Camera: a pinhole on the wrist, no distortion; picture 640 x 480 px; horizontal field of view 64.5 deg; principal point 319.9 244.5 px. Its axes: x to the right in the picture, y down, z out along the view. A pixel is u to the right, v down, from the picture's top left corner.
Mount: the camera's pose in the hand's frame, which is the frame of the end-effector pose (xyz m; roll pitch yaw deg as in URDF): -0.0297 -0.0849 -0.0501 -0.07 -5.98 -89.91
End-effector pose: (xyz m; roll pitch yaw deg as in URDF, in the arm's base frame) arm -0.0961 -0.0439 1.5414 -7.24 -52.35 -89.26
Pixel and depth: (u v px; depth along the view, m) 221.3 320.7 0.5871
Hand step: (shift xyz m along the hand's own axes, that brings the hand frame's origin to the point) 0.0590 0.0899 0.5218
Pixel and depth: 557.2 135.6 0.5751
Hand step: -0.1522 -0.2928 0.5501
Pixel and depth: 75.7 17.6 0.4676
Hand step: -0.2388 0.1874 0.3918
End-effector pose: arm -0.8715 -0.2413 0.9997 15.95 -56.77 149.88
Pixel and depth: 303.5 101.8 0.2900
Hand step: -0.1110 -0.0455 0.2374
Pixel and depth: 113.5 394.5 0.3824
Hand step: 0.0836 0.1099 0.3139
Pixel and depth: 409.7 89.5 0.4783
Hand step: -0.1752 -0.1195 0.4346
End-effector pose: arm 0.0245 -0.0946 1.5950 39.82 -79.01 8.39
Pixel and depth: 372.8 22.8 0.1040
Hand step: -0.0750 -0.0849 0.0545
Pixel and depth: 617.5 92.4 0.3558
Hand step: -0.1357 -0.2556 0.3256
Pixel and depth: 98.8 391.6 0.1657
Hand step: 0.0184 0.0043 0.1071
